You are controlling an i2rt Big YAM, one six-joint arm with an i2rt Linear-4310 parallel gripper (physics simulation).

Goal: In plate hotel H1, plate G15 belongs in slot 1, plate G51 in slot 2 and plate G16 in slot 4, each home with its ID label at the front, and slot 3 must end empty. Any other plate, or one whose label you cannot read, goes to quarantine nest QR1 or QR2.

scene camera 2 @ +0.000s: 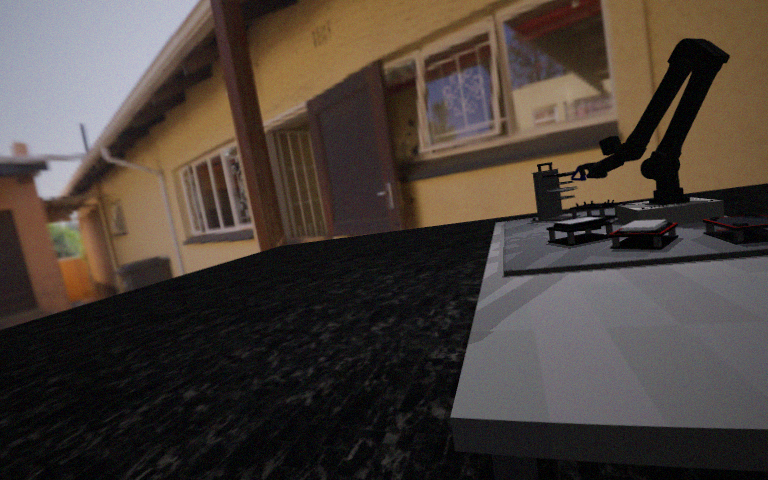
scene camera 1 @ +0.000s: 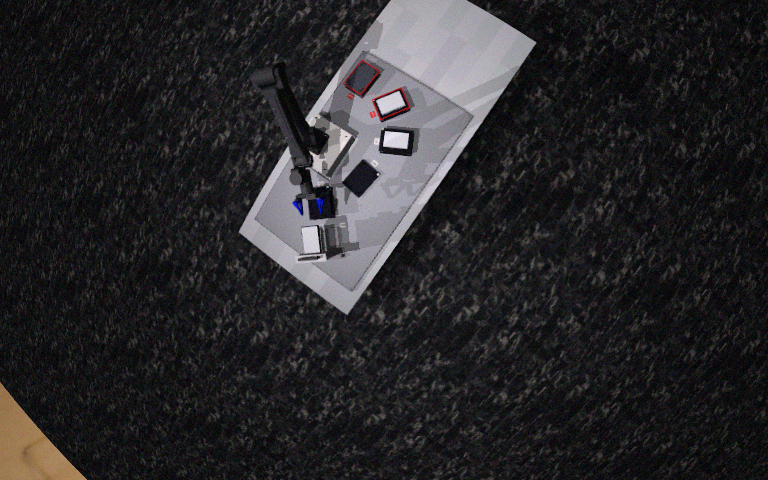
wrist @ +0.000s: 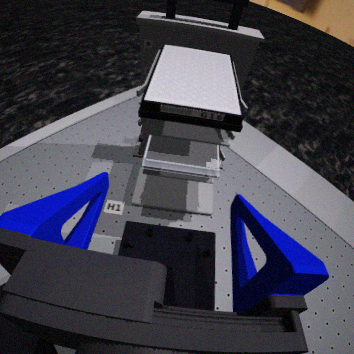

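Seen in the pictures: gripper, fingertip midpoint: (scene camera 2: 579, 177) (scene camera 1: 312, 214) (wrist: 171, 189); arm's base at its link origin: (scene camera 2: 668, 202) (scene camera 1: 317, 142).
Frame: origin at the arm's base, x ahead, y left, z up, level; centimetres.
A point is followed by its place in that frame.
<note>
Hotel H1 (scene camera 1: 310, 258) @[y -45.3, x 34.7, z 22.1 cm] (scene camera 2: 547, 195) @[y -43.9, x 34.4, z 6.1 cm] (wrist: 250, 55) @[y -49.2, x 27.7, z 16.3 cm] stands near the table's end. A black plate with a white top, G16 (scene camera 1: 310, 239) @[y -39.9, x 28.7, z 16.1 cm] (wrist: 192, 82) @[y -38.2, x 27.6, z 16.0 cm], lies in its top slot, label facing the wrist camera. The slot beneath looks empty. A clear plate (wrist: 182, 169) @[y -35.3, x 24.8, z 8.2 cm] lies lower down, apparently in slot 2; its label is not readable. The bottom shelf (wrist: 200, 202) @[y -41.2, x 23.5, z -5.3 cm] shows no plate. My gripper (scene camera 1: 310, 213) @[y -30.4, x 22.1, z 12.8 cm] (scene camera 2: 578, 173) @[y -30.4, x 22.1, z 12.8 cm] (wrist: 171, 189) @[y -30.4, x 22.1, z 12.8 cm] is open and empty, in front of the hotel. A white-topped plate (scene camera 1: 391, 103) @[y 36.1, x 22.4, z -0.7 cm] (scene camera 2: 645, 225) @[y 39.9, x 22.4, z -0.7 cm] lies on one red-edged quarantine nest; the other red-edged nest (scene camera 1: 362, 78) @[y 41.0, x 1.2, z -2.1 cm] (scene camera 2: 741, 221) @[y 41.9, x 1.7, z -2.1 cm] looks empty.
A black nest (scene camera 1: 321, 210) (wrist: 170, 265) @[y -29.0, x 19.4, z -0.1 cm] with small pegs lies below the gripper, before the hotel. Another white-topped plate (scene camera 1: 396, 139) @[y 21.2, x 34.8, z 0.4 cm] (scene camera 2: 586, 221) @[y 24.8, x 33.3, z 0.2 cm] sits on a black stand. A dark square nest (scene camera 1: 361, 178) @[y -4.1, x 29.1, z -4.9 cm] lies between them. The pale arm base (scene camera 1: 338, 142) @[y 5.3, x 10.1, z 0.0 cm] (scene camera 2: 699, 212) @[y 12.5, x -3.4, z -3.1 cm] is beside these.
</note>
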